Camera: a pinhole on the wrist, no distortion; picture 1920 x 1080 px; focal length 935.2 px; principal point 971.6 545.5 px. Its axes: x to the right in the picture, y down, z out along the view. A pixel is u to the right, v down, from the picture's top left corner.
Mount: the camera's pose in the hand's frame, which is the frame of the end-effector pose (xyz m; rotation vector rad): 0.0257 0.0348 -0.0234 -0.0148 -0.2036 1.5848
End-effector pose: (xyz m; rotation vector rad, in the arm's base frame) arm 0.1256 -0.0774 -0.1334 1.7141 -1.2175 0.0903
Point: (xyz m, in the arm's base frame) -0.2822 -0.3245 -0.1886
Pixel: 1648 615
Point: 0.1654 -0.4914 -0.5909
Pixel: 483 395
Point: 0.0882 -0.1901 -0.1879
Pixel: 822 409
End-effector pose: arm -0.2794 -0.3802 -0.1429 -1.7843 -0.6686 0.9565
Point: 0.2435 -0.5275 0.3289
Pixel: behind the camera
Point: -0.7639 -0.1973 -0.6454
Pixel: 1651 380
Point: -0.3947 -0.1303 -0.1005
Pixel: 399 58
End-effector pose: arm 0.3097 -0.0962 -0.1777 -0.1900 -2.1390 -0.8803
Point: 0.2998 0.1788 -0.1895
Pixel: 1844 720
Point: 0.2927 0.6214 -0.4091
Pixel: 1687 865
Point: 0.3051 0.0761 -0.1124
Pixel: outside the picture
